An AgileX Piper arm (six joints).
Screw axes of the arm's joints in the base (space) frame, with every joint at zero. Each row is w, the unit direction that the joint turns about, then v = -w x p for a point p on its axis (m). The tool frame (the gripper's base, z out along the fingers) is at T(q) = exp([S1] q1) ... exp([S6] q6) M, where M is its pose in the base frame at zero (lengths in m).
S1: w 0 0 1 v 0 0 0
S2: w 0 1 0 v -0.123 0 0
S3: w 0 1 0 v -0.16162 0 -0.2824
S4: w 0.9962 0 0.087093 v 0 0.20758 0
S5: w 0 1 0 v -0.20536 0 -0.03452
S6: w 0.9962 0 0.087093 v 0 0.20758 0
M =
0.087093 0 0.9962 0.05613
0 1 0 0
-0.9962 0 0.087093 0.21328
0 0 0 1
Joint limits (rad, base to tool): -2.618..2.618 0..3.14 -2.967..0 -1.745..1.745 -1.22..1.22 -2.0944..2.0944
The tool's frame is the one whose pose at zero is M.
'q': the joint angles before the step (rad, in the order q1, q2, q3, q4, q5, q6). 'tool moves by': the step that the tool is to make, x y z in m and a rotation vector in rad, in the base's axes. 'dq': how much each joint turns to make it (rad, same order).
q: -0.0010 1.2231 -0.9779 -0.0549 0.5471 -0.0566
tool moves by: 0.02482 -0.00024 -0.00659 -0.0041 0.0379 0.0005
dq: 0.0000 0.0991 -0.0649 -0.0042 0.0037 0.0000
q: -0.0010 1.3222 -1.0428 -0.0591 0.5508 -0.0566
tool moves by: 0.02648 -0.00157 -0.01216 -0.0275 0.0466 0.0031
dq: 0.0000 0.1083 -0.0642 -0.0318 0.0027 0.0049
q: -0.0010 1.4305 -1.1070 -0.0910 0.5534 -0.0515
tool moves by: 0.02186 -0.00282 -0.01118 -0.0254 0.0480 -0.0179
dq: 0.0000 0.0924 -0.0633 -0.0538 0.0215 0.0398
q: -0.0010 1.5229 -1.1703 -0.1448 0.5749 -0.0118
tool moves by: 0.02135 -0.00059 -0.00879 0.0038 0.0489 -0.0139
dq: 0.0000 0.0895 -0.0794 -0.0024 0.0402 0.0118
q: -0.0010 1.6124 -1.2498 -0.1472 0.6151 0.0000
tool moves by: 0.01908 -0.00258 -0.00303 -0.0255 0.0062 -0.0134
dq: 0.0000 0.0696 -0.0748 -0.0454 0.0145 0.0301
